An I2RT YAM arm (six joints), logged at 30 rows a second.
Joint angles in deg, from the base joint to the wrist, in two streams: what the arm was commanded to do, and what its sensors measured. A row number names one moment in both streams.
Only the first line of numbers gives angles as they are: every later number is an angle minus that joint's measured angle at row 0.
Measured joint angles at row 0:
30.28, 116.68, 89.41, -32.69, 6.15, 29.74
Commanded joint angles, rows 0 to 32:
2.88, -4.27, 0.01, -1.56, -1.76, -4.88
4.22, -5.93, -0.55, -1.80, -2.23, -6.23
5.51, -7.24, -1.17, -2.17, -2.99, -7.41
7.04, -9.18, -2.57, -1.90, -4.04, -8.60
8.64, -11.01, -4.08, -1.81, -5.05, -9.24
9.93, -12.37, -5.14, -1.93, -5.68, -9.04
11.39, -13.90, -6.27, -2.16, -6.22, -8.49
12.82, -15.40, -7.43, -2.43, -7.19, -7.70
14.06, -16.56, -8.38, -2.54, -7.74, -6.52
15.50, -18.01, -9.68, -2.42, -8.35, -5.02
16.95, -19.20, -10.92, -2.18, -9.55, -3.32
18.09, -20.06, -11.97, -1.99, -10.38, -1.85
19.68, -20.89, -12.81, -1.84, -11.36, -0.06
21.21, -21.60, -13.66, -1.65, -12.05, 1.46
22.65, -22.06, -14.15, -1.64, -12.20, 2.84
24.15, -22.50, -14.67, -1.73, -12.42, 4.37
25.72, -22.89, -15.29, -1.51, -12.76, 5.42
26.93, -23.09, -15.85, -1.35, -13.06, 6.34
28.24, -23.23, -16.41, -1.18, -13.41, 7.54
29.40, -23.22, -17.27, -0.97, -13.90, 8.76
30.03, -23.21, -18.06, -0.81, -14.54, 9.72
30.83, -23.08, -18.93, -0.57, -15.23, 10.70
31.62, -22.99, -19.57, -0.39, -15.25, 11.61
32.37, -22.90, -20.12, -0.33, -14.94, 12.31
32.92, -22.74, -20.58, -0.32, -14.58, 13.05
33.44, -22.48, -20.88, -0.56, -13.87, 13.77
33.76, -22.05, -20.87, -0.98, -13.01, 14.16
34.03, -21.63, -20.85, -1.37, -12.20, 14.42
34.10, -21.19, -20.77, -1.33, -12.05, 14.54
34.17, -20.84, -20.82, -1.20, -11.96, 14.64
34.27, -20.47, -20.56, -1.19, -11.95, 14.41
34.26, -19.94, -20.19, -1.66, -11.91, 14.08
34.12, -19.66, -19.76, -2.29, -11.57, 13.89
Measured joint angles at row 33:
34.14, -20.37, -20.53, -1.42, -13.31, 12.74
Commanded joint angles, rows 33 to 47:
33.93, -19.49, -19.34, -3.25, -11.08, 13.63
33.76, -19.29, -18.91, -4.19, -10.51, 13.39
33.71, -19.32, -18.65, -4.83, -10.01, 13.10
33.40, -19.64, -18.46, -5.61, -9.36, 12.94
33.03, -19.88, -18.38, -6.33, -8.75, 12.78
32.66, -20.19, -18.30, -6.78, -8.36, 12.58
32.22, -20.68, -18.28, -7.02, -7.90, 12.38
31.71, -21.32, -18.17, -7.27, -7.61, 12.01
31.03, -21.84, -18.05, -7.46, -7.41, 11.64
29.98, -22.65, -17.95, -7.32, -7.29, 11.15
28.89, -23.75, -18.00, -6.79, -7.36, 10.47
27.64, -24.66, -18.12, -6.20, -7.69, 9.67
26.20, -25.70, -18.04, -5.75, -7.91, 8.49
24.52, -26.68, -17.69, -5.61, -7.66, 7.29
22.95, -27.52, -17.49, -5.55, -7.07, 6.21
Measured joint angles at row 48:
25.38, -25.77, -18.19, -5.85, -8.91, 10.12
